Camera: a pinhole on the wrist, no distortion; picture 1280 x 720 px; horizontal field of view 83.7 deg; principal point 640.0 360.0 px. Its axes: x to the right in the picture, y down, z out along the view. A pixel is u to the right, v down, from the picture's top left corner.
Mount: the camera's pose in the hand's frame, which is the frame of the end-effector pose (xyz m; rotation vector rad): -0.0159 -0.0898 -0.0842 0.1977 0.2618 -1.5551
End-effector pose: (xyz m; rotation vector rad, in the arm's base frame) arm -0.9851 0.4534 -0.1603 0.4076 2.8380 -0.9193
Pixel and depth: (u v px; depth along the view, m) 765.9 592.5 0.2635
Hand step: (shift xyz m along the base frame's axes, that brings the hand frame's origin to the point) -0.1322 -0.2350 -0.0218
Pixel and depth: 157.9 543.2 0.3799
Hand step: -0.0653 -0.1490 -0.3276
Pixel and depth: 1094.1 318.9 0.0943
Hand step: -0.0349 -0.1329 0.1094
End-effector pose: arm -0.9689 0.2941 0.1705 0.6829 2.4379 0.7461
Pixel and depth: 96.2 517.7 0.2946
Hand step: 0.1175 0.1603 -0.1828
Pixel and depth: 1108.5 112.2 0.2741
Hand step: 0.0441 -0.2587 -0.2736
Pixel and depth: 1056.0 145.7 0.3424
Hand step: 0.0706 -0.2676 -0.3394
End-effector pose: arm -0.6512 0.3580 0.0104 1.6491 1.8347 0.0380
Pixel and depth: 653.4 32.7 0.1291
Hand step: -0.0950 -0.1051 -0.0577
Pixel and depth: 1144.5 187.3 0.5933
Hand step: -0.4052 -0.4032 -0.5171
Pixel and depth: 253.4 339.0 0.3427
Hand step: 0.1336 -0.1307 -0.2321
